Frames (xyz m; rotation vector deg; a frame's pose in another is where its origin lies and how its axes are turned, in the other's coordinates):
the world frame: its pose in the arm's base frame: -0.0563 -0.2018 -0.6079 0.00 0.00 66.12
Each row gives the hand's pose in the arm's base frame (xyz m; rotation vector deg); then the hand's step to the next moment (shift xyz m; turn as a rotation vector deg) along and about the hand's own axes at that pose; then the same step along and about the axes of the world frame.
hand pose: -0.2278 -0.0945 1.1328 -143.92 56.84 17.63
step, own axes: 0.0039 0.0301 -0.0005 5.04 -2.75 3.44
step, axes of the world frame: -0.0277 0.0074 -0.0100 2.51 -4.75 -3.99
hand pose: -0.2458 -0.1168 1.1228 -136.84 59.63 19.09
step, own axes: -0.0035 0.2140 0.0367 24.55 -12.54 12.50
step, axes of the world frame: -0.1577 0.1059 -0.1051 9.44 -23.80 -16.15
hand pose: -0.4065 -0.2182 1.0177 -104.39 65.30 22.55
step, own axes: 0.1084 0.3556 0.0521 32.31 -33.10 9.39
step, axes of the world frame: -0.1548 0.1829 -0.2889 14.36 -44.11 -8.70
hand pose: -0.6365 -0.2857 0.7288 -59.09 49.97 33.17
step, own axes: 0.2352 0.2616 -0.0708 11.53 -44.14 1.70
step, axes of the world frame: 0.0057 0.1084 -0.3420 1.20 -43.95 12.28
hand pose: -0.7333 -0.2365 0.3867 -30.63 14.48 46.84
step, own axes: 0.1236 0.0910 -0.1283 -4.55 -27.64 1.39
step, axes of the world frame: 0.0586 0.0122 -0.1909 -8.96 -23.28 12.82
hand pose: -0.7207 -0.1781 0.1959 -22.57 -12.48 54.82
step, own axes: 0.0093 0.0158 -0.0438 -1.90 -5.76 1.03
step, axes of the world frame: 0.0088 -0.0057 -0.0463 -2.75 -4.38 3.34
